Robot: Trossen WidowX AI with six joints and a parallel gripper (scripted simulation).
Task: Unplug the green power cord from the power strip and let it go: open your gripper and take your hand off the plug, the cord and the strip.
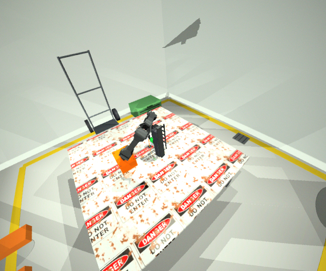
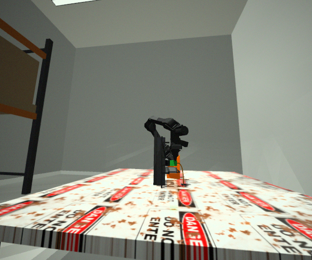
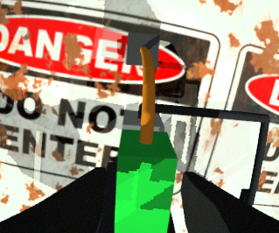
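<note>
Right now the green plug is 30 mm to the right of my gripper tip, 10 mm below it and 10 mm ahead of it.
</note>
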